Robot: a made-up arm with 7 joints.
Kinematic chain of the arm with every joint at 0, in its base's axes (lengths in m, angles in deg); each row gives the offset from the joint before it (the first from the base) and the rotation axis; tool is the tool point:
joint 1: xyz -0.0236 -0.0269 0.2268 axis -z
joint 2: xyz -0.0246 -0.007 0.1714 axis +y
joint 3: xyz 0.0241 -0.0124 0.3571 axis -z
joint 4: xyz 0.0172 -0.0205 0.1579 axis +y
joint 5: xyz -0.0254 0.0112 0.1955 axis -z
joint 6: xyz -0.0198 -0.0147 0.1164 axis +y
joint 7: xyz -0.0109 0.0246 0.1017 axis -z
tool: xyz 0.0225 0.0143 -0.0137
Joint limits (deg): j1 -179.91..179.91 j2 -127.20..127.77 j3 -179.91..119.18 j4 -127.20..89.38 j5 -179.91..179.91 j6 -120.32..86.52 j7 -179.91..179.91
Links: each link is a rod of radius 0.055 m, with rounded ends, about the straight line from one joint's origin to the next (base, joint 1, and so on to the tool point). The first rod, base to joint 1, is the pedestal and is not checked.
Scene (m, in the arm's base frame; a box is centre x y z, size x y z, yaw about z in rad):
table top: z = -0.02
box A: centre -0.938 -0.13 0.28 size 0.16 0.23 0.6 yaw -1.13
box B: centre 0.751 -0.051 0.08 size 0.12 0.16 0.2 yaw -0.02
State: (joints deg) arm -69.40 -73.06 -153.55 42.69 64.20 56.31 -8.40
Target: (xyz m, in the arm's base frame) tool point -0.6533 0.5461 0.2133
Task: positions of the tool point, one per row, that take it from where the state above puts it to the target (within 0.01 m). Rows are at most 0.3 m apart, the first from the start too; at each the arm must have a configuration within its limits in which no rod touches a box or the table.
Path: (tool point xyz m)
1: -0.6053 -0.6265 0.5540
2: -0.7177 -0.4732 0.6848
3: -0.7671 -0.2924 0.8143
4: -0.7477 -0.1117 0.9367
5: -0.6661 0.0417 1.0464
6: -0.7846 0.1708 0.8586
7: -0.8209 0.3166 0.6445
8: -0.7732 0.4503 0.4233
9: -0.6533 0.5461 0.2132

